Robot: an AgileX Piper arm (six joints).
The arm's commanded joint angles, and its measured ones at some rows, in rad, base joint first. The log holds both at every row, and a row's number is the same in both.
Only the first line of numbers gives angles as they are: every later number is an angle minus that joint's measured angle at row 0.
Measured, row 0: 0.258 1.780 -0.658 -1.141 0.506 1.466
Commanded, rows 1 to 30: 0.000 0.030 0.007 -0.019 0.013 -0.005; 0.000 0.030 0.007 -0.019 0.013 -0.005; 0.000 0.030 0.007 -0.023 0.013 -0.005; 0.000 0.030 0.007 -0.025 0.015 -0.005; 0.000 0.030 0.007 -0.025 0.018 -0.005; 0.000 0.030 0.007 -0.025 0.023 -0.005; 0.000 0.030 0.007 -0.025 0.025 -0.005; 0.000 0.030 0.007 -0.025 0.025 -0.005; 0.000 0.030 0.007 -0.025 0.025 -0.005; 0.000 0.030 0.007 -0.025 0.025 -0.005; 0.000 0.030 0.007 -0.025 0.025 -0.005; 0.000 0.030 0.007 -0.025 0.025 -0.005; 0.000 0.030 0.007 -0.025 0.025 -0.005; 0.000 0.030 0.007 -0.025 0.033 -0.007; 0.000 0.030 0.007 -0.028 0.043 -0.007; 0.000 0.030 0.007 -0.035 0.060 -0.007; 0.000 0.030 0.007 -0.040 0.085 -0.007; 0.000 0.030 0.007 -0.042 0.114 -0.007; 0.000 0.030 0.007 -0.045 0.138 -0.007; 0.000 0.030 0.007 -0.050 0.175 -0.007; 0.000 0.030 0.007 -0.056 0.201 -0.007; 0.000 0.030 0.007 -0.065 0.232 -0.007; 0.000 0.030 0.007 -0.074 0.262 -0.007; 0.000 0.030 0.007 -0.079 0.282 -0.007; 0.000 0.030 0.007 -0.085 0.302 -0.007; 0.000 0.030 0.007 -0.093 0.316 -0.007; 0.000 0.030 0.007 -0.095 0.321 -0.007; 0.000 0.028 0.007 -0.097 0.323 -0.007; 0.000 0.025 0.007 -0.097 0.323 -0.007; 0.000 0.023 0.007 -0.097 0.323 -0.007
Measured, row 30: 0.000 0.029 0.002 -0.079 0.292 -0.002
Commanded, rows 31 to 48: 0.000 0.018 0.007 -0.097 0.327 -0.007; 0.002 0.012 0.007 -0.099 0.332 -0.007; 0.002 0.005 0.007 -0.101 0.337 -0.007; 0.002 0.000 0.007 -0.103 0.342 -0.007; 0.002 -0.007 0.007 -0.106 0.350 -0.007; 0.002 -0.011 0.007 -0.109 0.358 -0.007; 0.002 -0.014 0.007 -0.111 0.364 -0.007; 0.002 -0.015 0.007 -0.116 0.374 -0.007; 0.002 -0.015 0.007 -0.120 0.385 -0.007; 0.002 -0.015 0.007 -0.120 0.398 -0.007; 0.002 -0.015 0.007 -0.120 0.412 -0.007; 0.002 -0.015 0.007 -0.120 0.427 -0.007; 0.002 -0.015 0.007 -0.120 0.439 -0.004; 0.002 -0.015 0.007 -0.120 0.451 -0.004; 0.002 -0.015 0.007 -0.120 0.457 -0.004; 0.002 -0.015 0.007 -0.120 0.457 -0.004; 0.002 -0.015 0.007 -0.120 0.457 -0.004; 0.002 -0.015 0.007 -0.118 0.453 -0.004
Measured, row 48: 0.000 -0.004 0.004 -0.108 0.427 -0.002
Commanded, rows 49 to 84: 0.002 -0.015 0.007 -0.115 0.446 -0.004; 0.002 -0.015 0.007 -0.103 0.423 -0.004; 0.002 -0.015 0.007 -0.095 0.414 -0.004; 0.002 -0.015 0.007 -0.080 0.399 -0.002; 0.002 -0.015 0.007 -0.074 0.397 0.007; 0.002 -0.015 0.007 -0.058 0.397 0.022; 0.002 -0.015 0.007 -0.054 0.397 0.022; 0.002 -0.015 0.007 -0.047 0.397 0.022; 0.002 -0.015 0.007 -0.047 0.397 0.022; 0.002 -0.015 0.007 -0.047 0.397 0.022; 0.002 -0.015 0.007 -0.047 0.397 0.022; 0.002 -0.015 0.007 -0.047 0.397 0.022; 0.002 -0.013 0.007 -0.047 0.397 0.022; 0.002 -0.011 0.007 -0.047 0.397 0.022; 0.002 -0.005 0.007 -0.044 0.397 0.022; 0.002 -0.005 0.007 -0.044 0.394 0.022; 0.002 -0.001 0.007 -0.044 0.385 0.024; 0.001 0.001 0.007 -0.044 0.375 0.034; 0.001 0.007 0.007 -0.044 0.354 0.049; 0.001 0.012 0.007 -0.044 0.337 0.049; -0.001 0.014 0.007 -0.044 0.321 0.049; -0.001 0.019 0.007 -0.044 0.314 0.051; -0.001 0.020 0.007 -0.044 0.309 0.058; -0.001 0.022 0.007 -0.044 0.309 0.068; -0.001 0.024 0.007 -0.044 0.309 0.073; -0.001 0.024 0.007 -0.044 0.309 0.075; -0.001 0.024 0.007 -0.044 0.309 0.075; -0.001 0.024 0.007 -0.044 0.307 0.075; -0.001 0.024 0.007 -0.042 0.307 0.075; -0.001 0.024 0.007 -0.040 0.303 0.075; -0.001 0.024 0.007 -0.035 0.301 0.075; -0.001 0.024 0.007 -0.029 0.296 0.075; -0.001 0.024 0.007 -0.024 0.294 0.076; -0.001 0.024 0.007 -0.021 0.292 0.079; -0.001 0.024 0.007 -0.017 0.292 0.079; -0.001 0.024 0.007 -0.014 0.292 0.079
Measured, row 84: 0.000 0.023 0.004 -0.029 0.297 0.069
